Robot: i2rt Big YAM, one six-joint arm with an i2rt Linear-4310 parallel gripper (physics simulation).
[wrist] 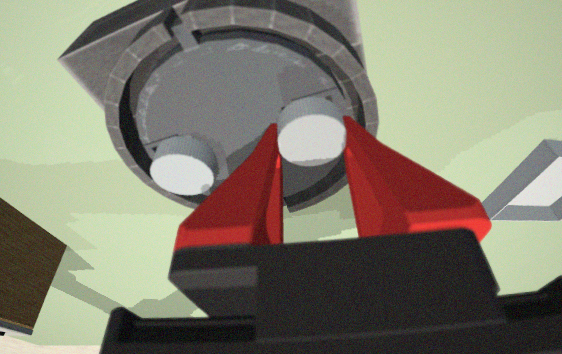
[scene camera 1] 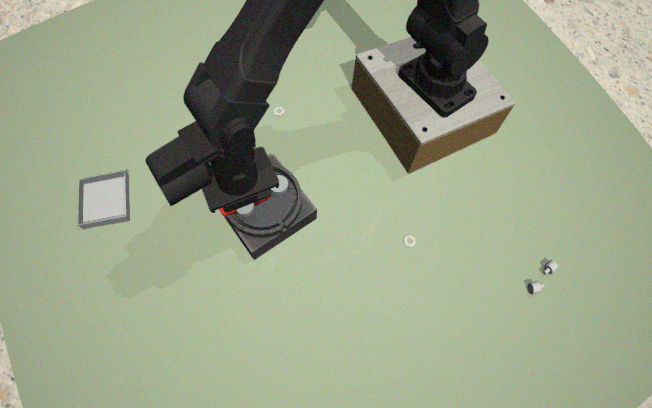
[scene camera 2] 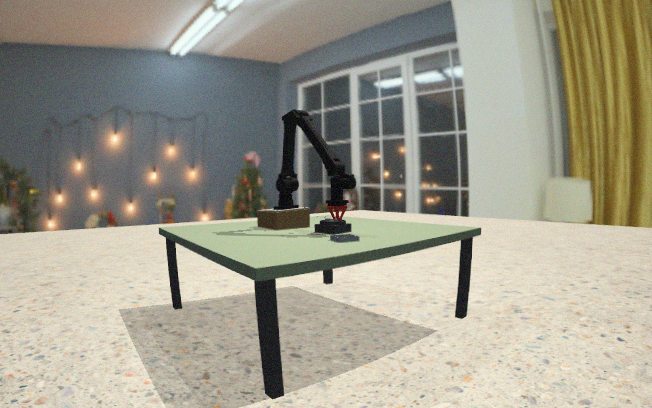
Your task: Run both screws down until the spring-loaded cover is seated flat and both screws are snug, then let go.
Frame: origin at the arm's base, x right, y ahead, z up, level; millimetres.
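Seen in the pictures: gripper, fingertip midpoint: (wrist: 310, 130) (scene camera 1: 244, 206) (scene camera 2: 337, 221); arm's base at its link origin: (scene camera 1: 436, 85) (scene camera 2: 286, 208).
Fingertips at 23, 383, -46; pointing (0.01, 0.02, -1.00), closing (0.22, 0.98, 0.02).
Pixels of each thing's top centre, then the offset from my fingertips to it, as dx, dy, dz. Level surfaces: height alone.
- round grey cover at its top centre: (wrist: 244, 142) (scene camera 1: 262, 197) -3, -31, -1
- dark square base at its top centre: (wrist: 244, 145) (scene camera 1: 261, 196) (scene camera 2: 332, 220) -3, -31, +2
- shallow grey tray at its top centre: (wrist: 559, 194) (scene camera 1: 101, 197) (scene camera 2: 344, 235) +181, +191, -34
- green table at its surface level: dz -54
The round grey cover (scene camera 1: 272, 212) (wrist: 215, 90) lies inside the ring wall of a dark square base (scene camera 1: 254, 246) (scene camera 2: 333, 228) (wrist: 87, 65). Two screws with white round heads stand up from the cover. My gripper (scene camera 1: 245, 204) (scene camera 2: 338, 220) (wrist: 310, 130) is shut on one screw (scene camera 1: 245, 208) (wrist: 311, 142), the right-hand one in the wrist view, with a red fingertip against each side of its head. The other screw (scene camera 1: 279, 184) (wrist: 181, 175) stands free, left of the fingers in the wrist view. The threads are hidden, and I cannot tell whether the cover sits flat.
A shallow grey tray (scene camera 1: 81, 200) (scene camera 2: 345, 238) (wrist: 512, 187) lies beside the base. Two small white rings (scene camera 1: 274, 111) (scene camera 1: 405, 242) and two small knobbed parts (scene camera 1: 535, 288) (scene camera 1: 551, 267) lie on the green table (scene camera 1: 325, 325) (scene camera 2: 240, 247). The arm stands on a wooden block (scene camera 1: 380, 120) (scene camera 2: 283, 219) (wrist: 30, 265).
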